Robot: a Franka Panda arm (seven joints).
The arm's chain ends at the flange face. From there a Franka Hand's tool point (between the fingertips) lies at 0.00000 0.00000 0.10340 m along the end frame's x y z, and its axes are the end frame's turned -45 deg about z.
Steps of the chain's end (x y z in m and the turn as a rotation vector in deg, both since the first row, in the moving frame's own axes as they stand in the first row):
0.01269 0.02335 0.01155 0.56 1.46 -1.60
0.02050 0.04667 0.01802 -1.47 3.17 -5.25
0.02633 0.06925 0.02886 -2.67 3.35 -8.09
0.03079 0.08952 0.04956 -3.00 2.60 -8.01
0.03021 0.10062 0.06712 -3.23 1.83 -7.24
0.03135 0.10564 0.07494 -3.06 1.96 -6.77
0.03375 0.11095 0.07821 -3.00 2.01 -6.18
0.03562 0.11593 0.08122 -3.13 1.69 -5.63
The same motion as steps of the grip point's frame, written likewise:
-0.00494 0.02660 0.01151 -0.64 1.43 -1.60
-0.01607 0.05331 0.01783 -3.28 1.20 -5.25
-0.02894 0.07517 0.02857 -4.26 0.48 -8.09
-0.04154 0.09222 0.04931 -3.96 -0.28 -8.01
-0.05116 0.09906 0.06690 -3.58 -0.99 -7.24
-0.05355 0.10334 0.07473 -3.55 -0.78 -6.77
-0.05550 0.10876 0.07800 -3.54 -0.70 -6.18
-0.05832 0.11339 0.08102 -3.41 -1.02 -5.63

